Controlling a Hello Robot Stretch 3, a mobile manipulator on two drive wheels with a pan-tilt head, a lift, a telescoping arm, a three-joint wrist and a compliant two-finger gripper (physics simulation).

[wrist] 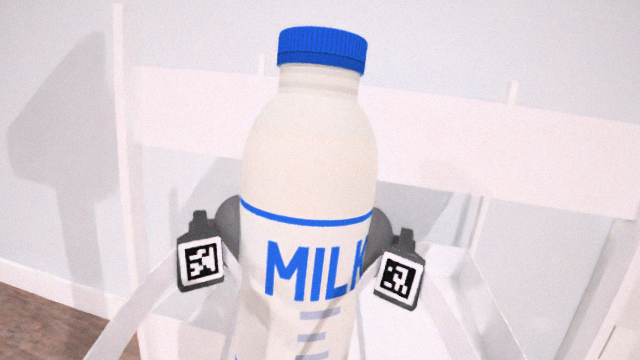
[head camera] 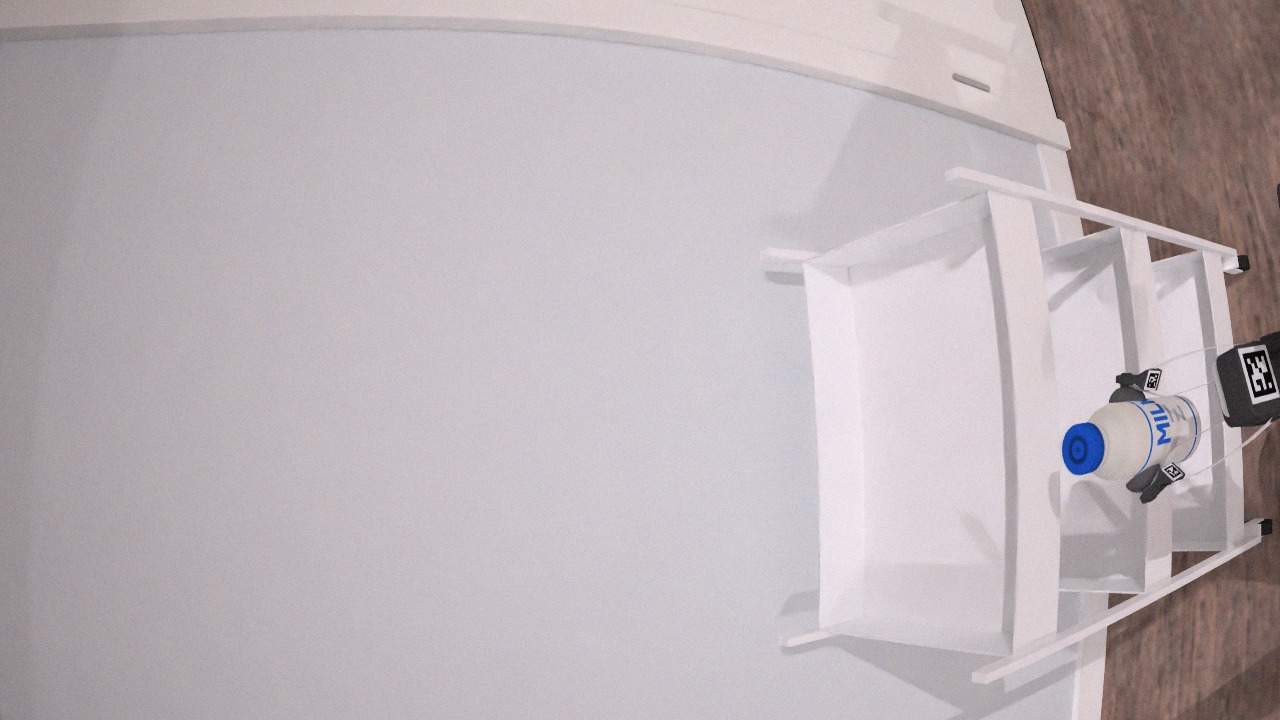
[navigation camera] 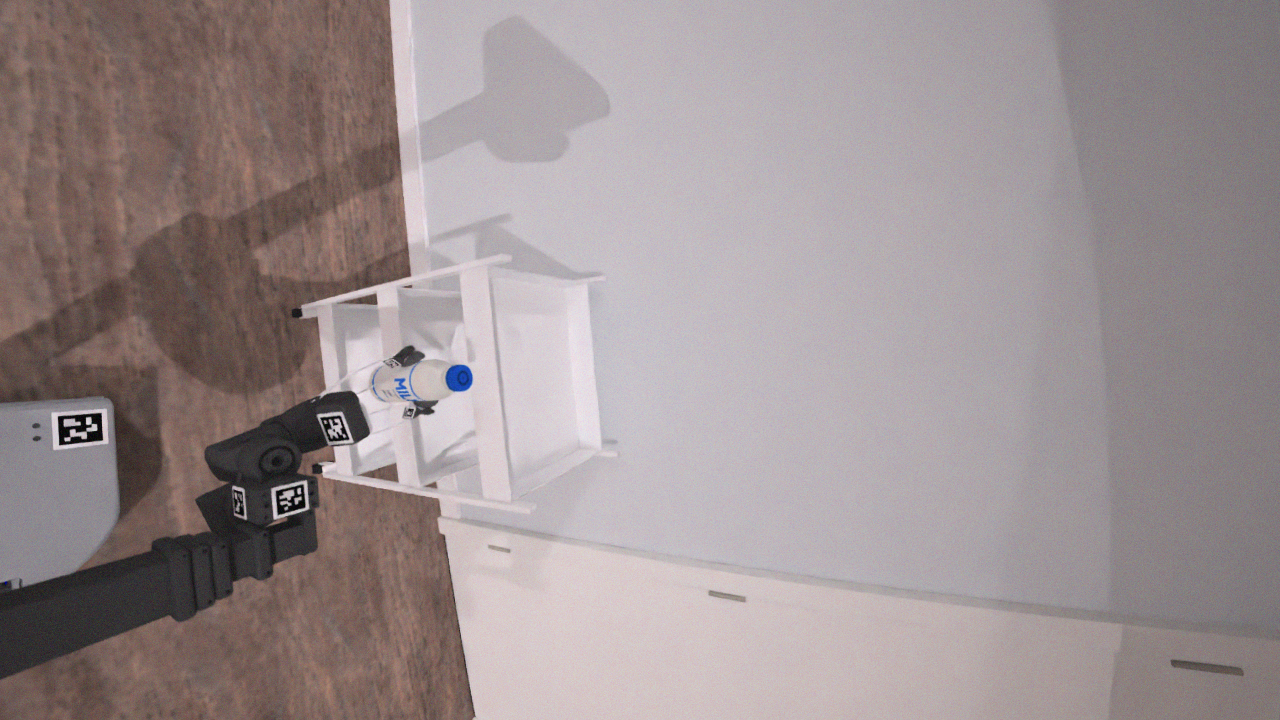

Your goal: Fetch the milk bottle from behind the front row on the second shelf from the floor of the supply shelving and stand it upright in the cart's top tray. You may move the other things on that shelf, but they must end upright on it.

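Places are measured from the robot's base along level axes (x ahead, y left, z up), in metres.
Where they show: gripper, between the fingertips: (wrist: 303, 225).
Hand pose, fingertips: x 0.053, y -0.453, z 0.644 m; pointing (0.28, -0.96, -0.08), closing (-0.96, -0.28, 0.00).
After its pixels a point has its place.
The milk bottle (head camera: 1129, 440) @(z 0.705, x 0.046, y -0.407 m) (navigation camera: 431, 379) @(z 0.710, x 0.050, y -0.410 m) (wrist: 310, 150) @(z 0.699, x 0.040, y -0.405 m), cream with a blue cap and blue lettering, is upright between the fingers. My gripper (head camera: 1138, 436) @(z 0.644, x 0.053, y -0.453 m) (navigation camera: 417, 383) @(z 0.644, x 0.053, y -0.453 m) (wrist: 303, 225) @(z 0.644, x 0.053, y -0.453 m) is shut on its middle, a dark pad against each side. The white three-tray cart stands against the wall. Its top tray (head camera: 1024, 358) @(z 0.711, x -0.030, y -0.532 m) (navigation camera: 487, 420) @(z 0.694, x -0.032, y -0.532 m) (wrist: 190, 110) @(z 0.696, x 0.183, y -0.518 m) has raised walls. In the head and navigation views the bottle overlaps the cart's lower trays, in front of the top tray's front wall. The bottle's base is hidden in the wrist view. The supply shelving does not show.
A pale cabinet (head camera: 805, 40) @(z 0.647, x -0.497, y -0.919 m) (navigation camera: 626, 644) @(z 0.723, x -0.740, y -0.950 m) with handles stands beside the cart along the wall (head camera: 447, 358) @(z 1.123, x -0.057, y -0.915 m) (navigation camera: 805, 313) @(z 1.231, x 0.144, y -0.899 m). The cart's side posts (head camera: 1136, 219) @(z 0.435, x -0.194, y -0.533 m) (navigation camera: 411, 284) @(z 0.511, x 0.244, y -0.518 m) slope outward. My dark arm (navigation camera: 89, 600) @(z 0.776, x -0.094, y -0.064 m) and grey base (navigation camera: 53, 501) @(z 0.159, x -0.114, y -0.097 m) are over the wooden floor (navigation camera: 223, 89) @(z 0.000, x 0.785, y -0.365 m).
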